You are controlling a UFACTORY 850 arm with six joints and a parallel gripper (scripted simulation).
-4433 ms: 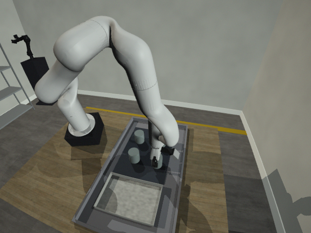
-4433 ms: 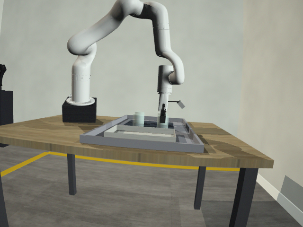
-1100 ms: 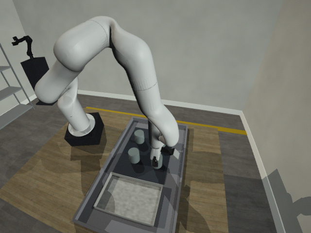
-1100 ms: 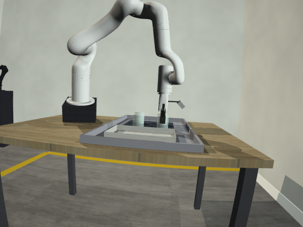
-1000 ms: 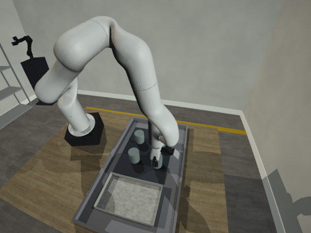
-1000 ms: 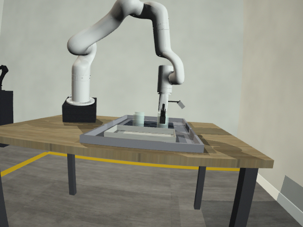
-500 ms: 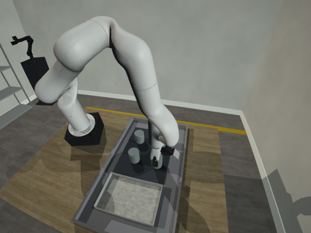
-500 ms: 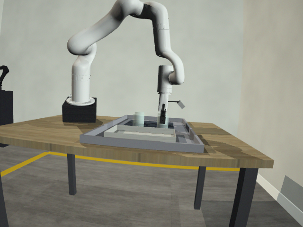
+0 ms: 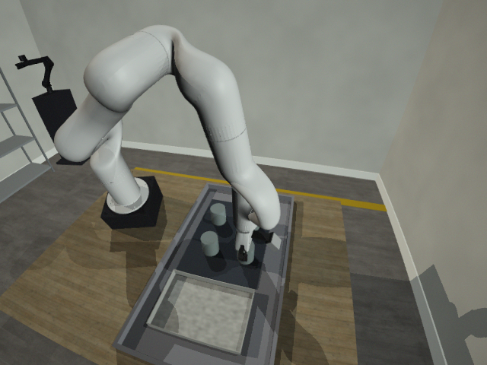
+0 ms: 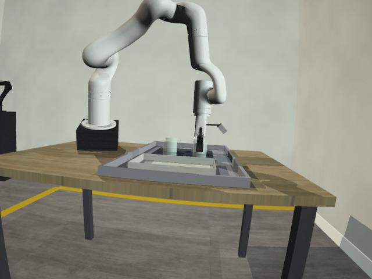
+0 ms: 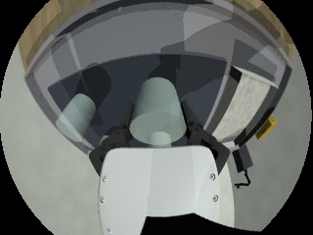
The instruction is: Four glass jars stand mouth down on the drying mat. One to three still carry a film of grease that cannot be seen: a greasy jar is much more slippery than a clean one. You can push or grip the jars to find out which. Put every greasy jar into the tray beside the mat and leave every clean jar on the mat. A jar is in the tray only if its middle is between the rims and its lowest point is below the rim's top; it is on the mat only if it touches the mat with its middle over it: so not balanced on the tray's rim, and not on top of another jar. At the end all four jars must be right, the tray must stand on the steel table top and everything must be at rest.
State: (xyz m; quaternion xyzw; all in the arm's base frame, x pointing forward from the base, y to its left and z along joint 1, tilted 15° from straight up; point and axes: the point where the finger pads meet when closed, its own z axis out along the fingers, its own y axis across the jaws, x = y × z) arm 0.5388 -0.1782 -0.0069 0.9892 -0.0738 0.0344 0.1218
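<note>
Right now the shallow tray is 12 cm behind my hand, 22 cm to the right of it and 4 cm below it. Round my hand: dark drying mat: 7 cm behind, 10 cm to the left, 5 cm below; steel table top: 7 cm behind, 1 cm to the right, 5 cm below.
</note>
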